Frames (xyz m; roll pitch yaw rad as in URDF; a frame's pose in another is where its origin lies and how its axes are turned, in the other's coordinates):
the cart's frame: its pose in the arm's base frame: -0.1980 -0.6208 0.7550 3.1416 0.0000 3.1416
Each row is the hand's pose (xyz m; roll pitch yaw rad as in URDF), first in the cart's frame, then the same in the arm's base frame.
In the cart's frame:
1: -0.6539 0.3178 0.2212 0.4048 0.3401 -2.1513
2: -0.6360 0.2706 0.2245 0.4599 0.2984 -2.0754
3: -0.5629 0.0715 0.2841 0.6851 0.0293 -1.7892
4: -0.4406 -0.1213 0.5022 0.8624 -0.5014 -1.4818
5: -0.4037 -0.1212 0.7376 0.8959 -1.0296 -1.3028
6: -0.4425 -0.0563 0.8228 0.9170 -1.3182 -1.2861
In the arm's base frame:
1: 0.4559 -0.3030 0.5338 -2.7368 -0.3401 -0.9903
2: 0.4380 -0.3502 0.5305 -2.6817 -0.2984 -1.0662
3: 0.3649 -0.5493 0.4709 -2.4565 -0.0293 -1.3524
4: 0.2426 -0.7421 0.2528 -2.2792 0.5014 -1.6598
5: 0.2057 -0.7420 0.0174 -2.2457 1.0296 -1.8388
6: 0.2445 -0.6771 -0.0678 -2.2246 1.3182 -1.8555

